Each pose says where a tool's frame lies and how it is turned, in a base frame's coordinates. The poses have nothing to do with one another.
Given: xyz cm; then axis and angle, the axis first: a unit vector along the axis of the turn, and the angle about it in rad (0 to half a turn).
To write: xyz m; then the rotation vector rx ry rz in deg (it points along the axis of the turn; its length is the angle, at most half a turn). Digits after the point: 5 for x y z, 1 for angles.
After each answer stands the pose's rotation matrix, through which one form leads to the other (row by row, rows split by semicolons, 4 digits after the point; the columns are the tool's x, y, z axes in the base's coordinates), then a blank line. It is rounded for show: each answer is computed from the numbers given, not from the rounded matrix.
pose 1, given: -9.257 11.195 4.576 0.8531 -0.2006 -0.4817 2.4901
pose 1, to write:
-0.09257 0.11195 0.04576 121.7 -28.6 -68.7
0.5112 -0.0151 -0.8593; -0.5993 -0.7229 -0.3438; -0.6160 0.6907 -0.3787

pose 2, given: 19.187 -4.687 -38.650 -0.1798 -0.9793 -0.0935 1.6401
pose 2, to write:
0.19187 -0.04687 -0.38650 -16.9 -92.0 -8.8
-0.0347 0.2815 -0.9589; 0.0950 0.9561 0.2773; 0.9949 -0.0815 -0.0599

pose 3, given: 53.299 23.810 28.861 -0.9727 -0.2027 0.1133 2.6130
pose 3, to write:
0.53299 0.23810 0.28861 -145.6 -30.3 17.0
0.8995 0.3103 -0.3076; 0.4245 -0.7870 0.4477; -0.1031 -0.5333 -0.8396

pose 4, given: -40.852 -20.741 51.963 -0.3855 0.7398 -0.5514 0.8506
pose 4, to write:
-0.40852 -0.20741 0.51963 -18.8 36.1 -26.9
0.7101 0.3174 0.6285; -0.5116 0.8459 0.1509; -0.4837 -0.4287 0.7631

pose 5, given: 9.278 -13.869 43.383 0.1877 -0.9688 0.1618 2.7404
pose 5, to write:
0.09278 -0.13869 0.43383 29.5 -152.1 25.4
-0.8529 -0.4124 -0.3200; -0.2861 0.8821 -0.3744; 0.4367 -0.2278 -0.8703

